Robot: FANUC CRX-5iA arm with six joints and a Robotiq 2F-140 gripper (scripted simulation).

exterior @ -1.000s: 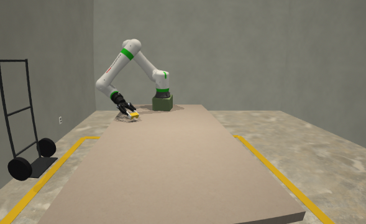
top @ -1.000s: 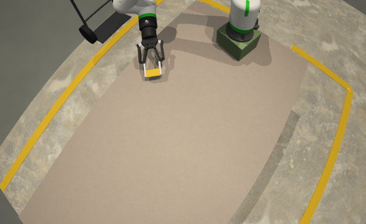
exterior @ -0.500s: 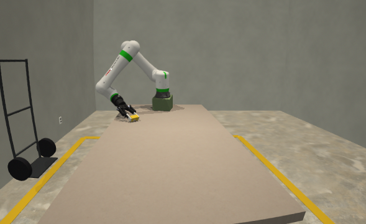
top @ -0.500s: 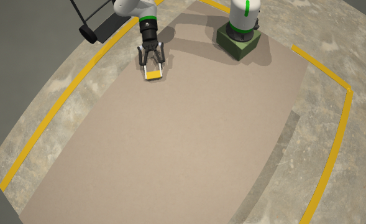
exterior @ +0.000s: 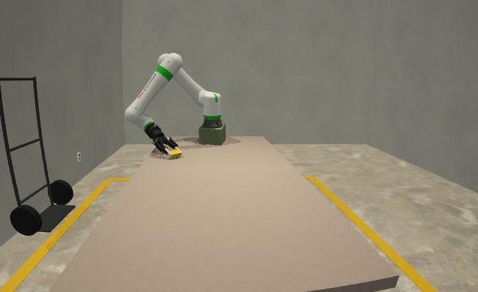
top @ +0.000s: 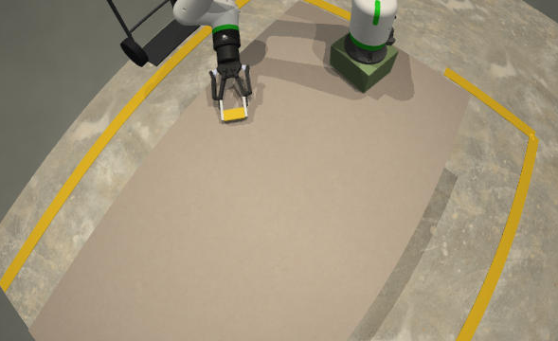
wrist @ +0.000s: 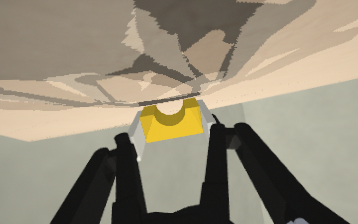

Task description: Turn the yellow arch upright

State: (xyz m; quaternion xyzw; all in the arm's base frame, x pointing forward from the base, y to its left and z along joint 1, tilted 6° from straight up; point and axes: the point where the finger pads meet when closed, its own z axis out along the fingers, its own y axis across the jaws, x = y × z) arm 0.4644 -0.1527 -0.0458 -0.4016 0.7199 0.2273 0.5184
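The yellow arch is 10 mm to the left of my hand, 10 mm below it and 10 mm ahead of it.
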